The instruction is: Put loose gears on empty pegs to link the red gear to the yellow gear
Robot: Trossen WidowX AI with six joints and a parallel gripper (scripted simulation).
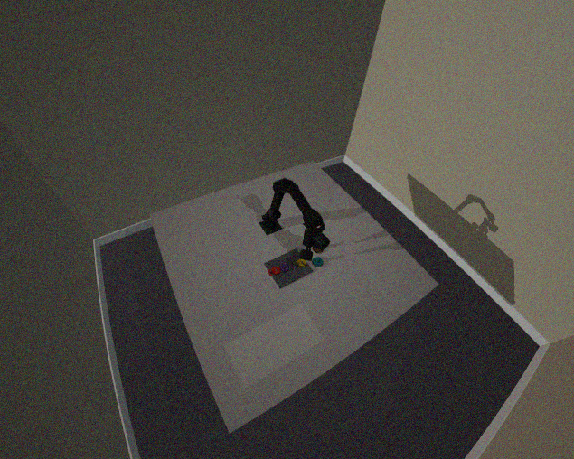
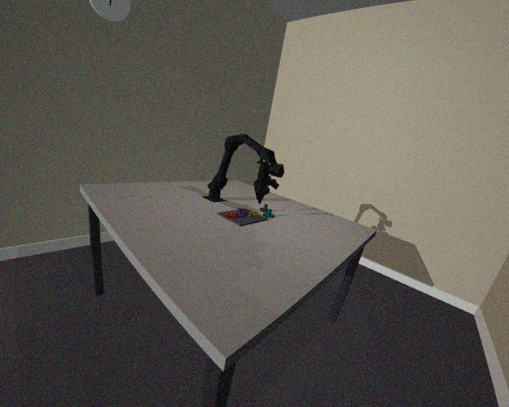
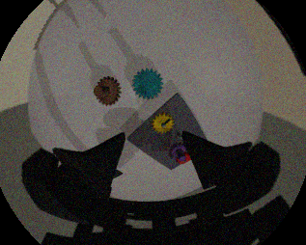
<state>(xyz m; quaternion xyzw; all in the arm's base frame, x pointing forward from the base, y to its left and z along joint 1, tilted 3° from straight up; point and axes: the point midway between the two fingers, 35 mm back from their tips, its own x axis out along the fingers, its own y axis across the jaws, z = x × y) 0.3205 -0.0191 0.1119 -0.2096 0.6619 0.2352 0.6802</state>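
The brown gear is 1 cm behind my gripper tip, 12 cm to the left of it and 6 cm below it. The rest, counted from my gripper tip: yellow gear 1 cm ahead, 3 cm to the right, 6 cm below; then purple gear 3 cm behind, 12 cm to the right, 5 cm below; then teal gear 5 cm ahead, 5 cm to the left, 6 cm below.
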